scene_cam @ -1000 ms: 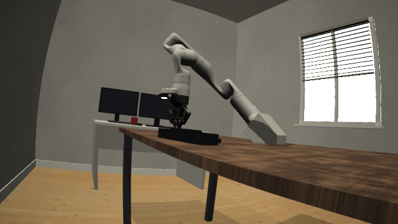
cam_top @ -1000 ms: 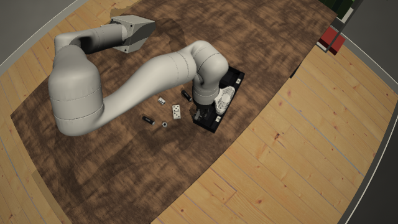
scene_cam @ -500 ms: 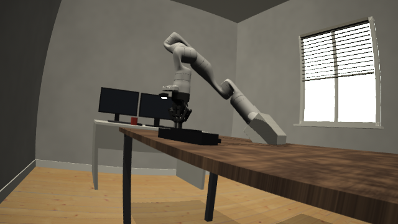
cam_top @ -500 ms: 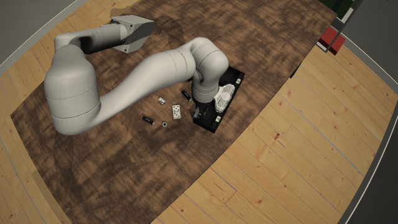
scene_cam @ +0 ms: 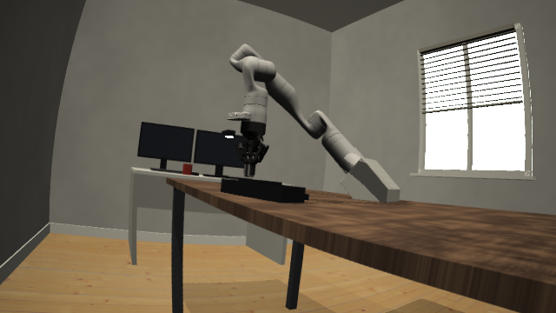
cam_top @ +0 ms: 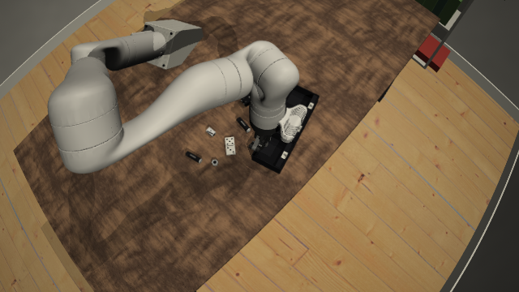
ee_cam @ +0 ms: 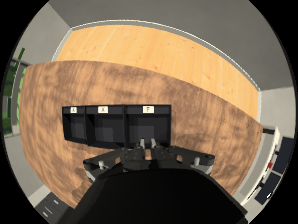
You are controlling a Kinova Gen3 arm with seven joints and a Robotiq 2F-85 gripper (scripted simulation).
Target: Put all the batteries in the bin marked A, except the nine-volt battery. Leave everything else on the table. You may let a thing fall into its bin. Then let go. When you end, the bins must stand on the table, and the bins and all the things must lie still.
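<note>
Now: the white domino 8 cm behind my hand, 5 cm to the right of it and 7 cm below it. Round my hand: metal nut 8 cm behind, 12 cm to the right, 7 cm below; then black nine-volt battery 13 cm behind, 8 cm to the left, 6 cm below; then grey metal piece 14 cm behind, 6 cm to the right, 6 cm below.
</note>
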